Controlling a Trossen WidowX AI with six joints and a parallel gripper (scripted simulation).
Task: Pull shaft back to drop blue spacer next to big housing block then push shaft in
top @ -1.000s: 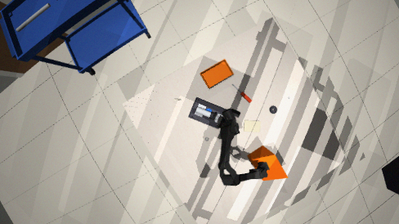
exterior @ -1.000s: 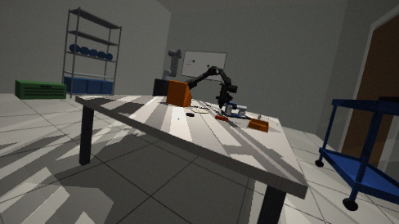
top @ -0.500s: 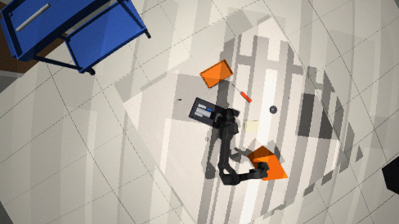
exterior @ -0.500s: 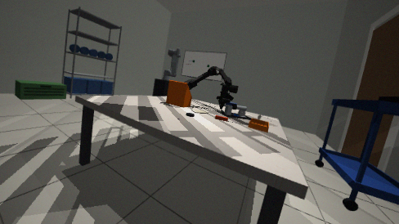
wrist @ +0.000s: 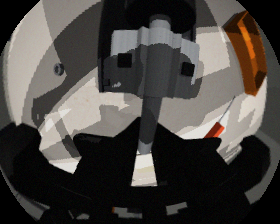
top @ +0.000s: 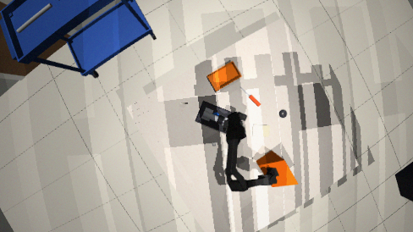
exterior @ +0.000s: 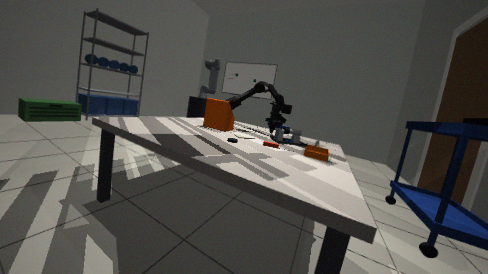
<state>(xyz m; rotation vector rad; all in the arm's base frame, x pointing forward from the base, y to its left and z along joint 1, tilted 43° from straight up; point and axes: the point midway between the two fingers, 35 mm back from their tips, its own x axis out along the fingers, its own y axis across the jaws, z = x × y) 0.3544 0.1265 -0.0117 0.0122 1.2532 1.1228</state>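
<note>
Now: the grey shaft 6 cm ahead of my gripper tip, 5 cm to the left of it and 3 cm above it. The rest, counted from my gripper tip: orange tray 32 cm ahead, 8 cm to the right, 4 cm below.
</note>
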